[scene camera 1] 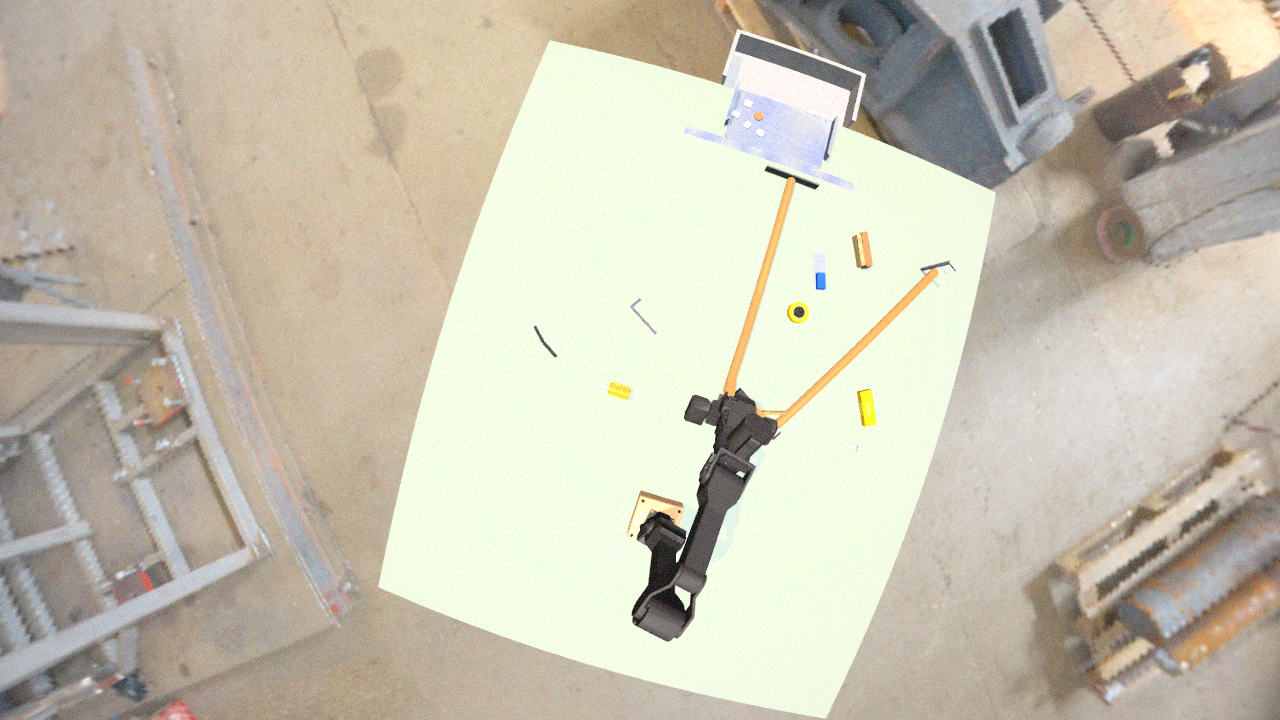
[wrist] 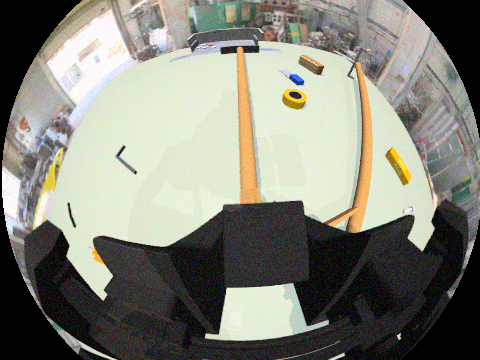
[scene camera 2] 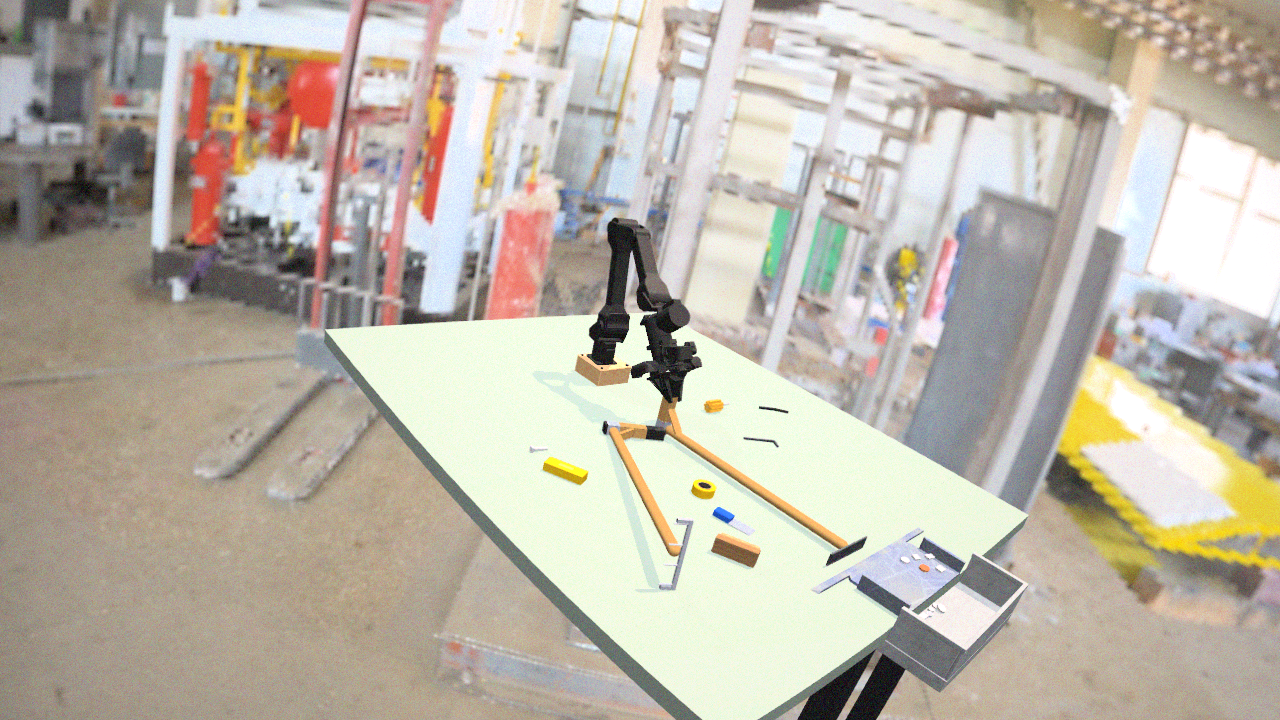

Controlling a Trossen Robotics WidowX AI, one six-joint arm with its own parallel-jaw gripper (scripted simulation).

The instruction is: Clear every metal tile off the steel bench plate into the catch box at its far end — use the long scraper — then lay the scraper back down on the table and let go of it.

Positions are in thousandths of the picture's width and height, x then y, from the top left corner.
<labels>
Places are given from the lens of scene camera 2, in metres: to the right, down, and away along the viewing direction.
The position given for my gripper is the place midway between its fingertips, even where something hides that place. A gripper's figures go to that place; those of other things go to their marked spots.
my gripper (scene camera 2: 528, 559): 0.08, 0.10, 1.77
long scraper (scene camera 2: 521, 578): 0.07, 0.13, 1.78
yellow block (scene camera 2: 441, 653): -0.15, 0.22, 1.50
The marked spots on the long scraper and the yellow block are 0.37 m apart.
</labels>
